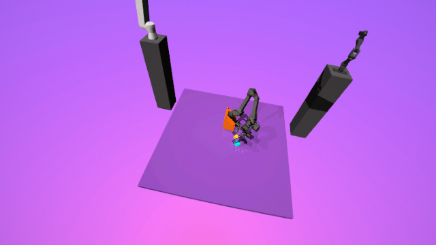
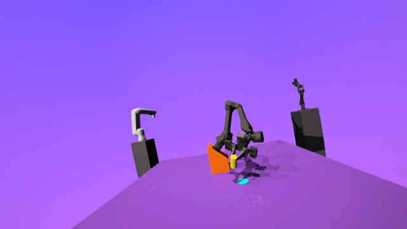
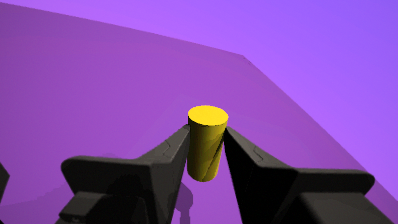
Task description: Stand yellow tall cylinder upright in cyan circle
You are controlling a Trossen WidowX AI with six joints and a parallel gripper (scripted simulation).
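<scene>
My gripper tip is 1 cm past the cyan circle, 3 cm to the right of it and 14 cm above it. Round my gripper tip: yellow tall cylinder: 1 cm to the right, 2 cm below.
</scene>
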